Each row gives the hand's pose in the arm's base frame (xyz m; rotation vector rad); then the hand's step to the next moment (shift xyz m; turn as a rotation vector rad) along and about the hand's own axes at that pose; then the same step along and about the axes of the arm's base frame.
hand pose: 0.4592 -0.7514 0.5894 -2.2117 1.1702 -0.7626
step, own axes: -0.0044 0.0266 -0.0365 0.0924 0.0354 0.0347
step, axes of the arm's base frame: -0.0419 -0.0159 0.0070 0.0472 -0.0898 -0.0264
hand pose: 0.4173 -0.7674 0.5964 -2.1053 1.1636 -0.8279
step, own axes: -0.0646 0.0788 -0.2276 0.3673 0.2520 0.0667
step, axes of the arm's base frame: -0.2380 -0.0226 0.0708 0.0778 -0.4203 -0.1419
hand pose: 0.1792 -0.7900 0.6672 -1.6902 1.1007 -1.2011
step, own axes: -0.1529 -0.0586 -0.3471 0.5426 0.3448 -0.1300
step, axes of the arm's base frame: -0.3489 0.1262 0.0981 -0.0990 -0.6360 -0.1260
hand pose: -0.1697 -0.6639 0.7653 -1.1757 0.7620 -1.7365
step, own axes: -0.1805 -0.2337 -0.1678 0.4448 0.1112 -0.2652
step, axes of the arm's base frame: -0.2022 0.2649 0.0657 -0.2845 -0.4465 -0.0161
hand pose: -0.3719 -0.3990 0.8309 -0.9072 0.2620 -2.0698
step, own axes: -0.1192 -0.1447 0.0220 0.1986 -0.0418 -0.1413
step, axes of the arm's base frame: -0.0284 0.1851 0.0239 -0.1992 -0.1451 0.0200
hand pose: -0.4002 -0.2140 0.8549 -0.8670 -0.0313 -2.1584
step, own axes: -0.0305 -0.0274 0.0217 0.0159 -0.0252 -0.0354
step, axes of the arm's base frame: 0.0075 0.0455 0.0054 -0.0447 -0.0037 -0.0114
